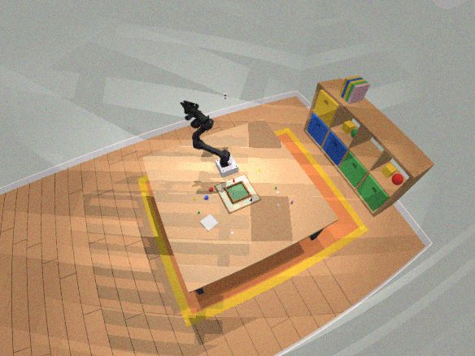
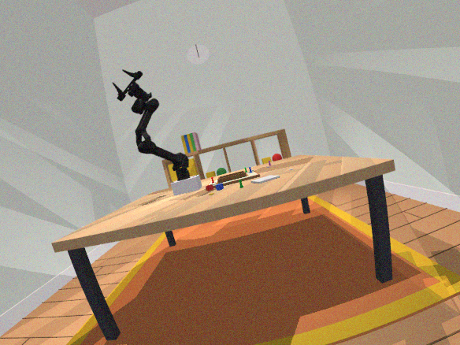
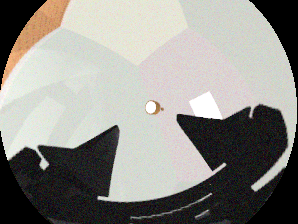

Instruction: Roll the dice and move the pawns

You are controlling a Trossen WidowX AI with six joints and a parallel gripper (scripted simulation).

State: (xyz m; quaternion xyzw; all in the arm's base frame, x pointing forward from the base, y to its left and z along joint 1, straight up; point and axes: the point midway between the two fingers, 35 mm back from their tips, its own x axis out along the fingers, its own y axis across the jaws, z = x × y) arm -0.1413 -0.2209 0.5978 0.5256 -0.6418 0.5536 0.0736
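The red die lies 68 cm below my gripper tip, 32 cm ahead of it and 6 cm to the left of it. Round my gripper tip: green-floored tray 69 cm below, 43 cm ahead, 26 cm to the left; blue die 68 cm below, 38 cm ahead; red pawn 67 cm below, 31 cm ahead, 27 cm to the left.
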